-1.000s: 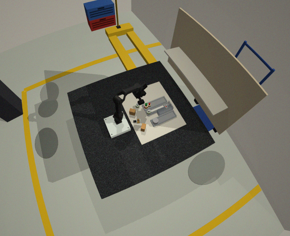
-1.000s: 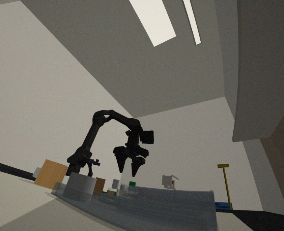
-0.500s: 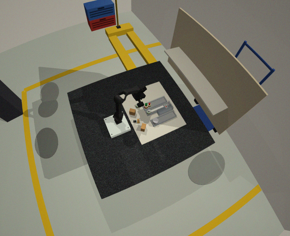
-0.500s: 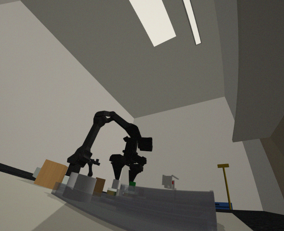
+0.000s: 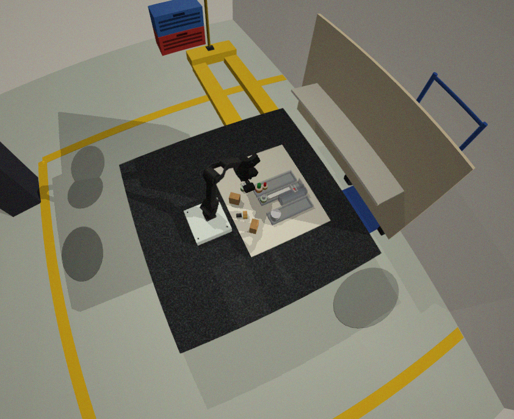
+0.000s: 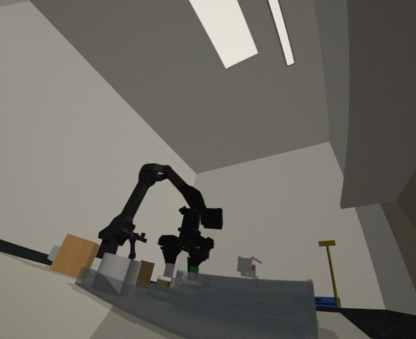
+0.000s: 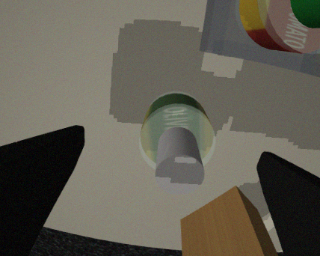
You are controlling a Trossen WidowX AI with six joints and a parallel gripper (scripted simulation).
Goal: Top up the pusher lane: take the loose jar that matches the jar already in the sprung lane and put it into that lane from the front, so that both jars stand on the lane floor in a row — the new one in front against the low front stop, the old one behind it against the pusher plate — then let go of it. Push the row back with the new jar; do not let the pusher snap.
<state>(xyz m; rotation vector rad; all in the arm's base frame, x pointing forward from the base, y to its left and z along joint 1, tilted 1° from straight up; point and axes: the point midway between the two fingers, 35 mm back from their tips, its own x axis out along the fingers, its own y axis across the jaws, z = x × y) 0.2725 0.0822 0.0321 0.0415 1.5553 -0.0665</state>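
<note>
Now: gripper tip 7 cm short of the wide grey cylinder, 26 cm to the left of it and 2 cm above it. The rest, counted from my gripper tip: clear lane rack 21 cm ahead, 16 cm to the right, 3 cm below; then pale pusher plate 17 cm ahead, 17 cm to the right.
</note>
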